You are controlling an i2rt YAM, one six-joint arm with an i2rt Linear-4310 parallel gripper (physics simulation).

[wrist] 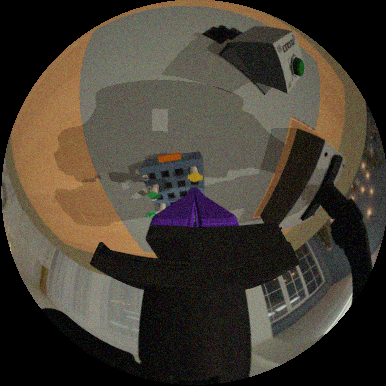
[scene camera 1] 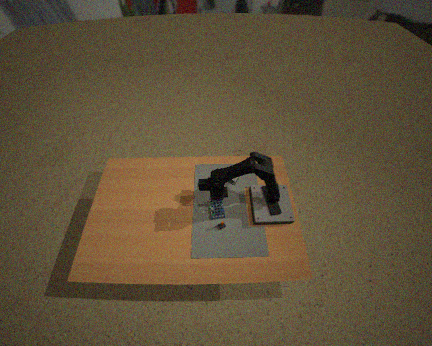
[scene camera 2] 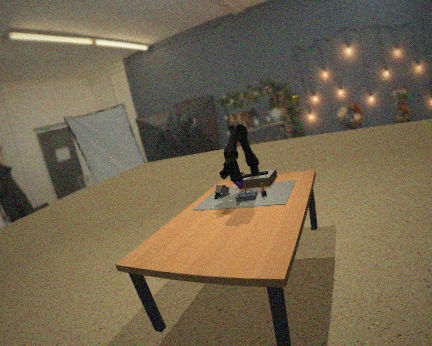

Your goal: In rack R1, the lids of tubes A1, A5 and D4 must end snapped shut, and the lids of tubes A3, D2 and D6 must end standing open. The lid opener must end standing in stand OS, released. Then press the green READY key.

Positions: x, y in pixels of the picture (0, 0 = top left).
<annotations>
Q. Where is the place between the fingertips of my gripper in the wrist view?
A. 194, 191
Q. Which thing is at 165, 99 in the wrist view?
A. A grey mat.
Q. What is my gripper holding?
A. Nothing.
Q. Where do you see a grey block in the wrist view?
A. At 268, 60
</annotations>
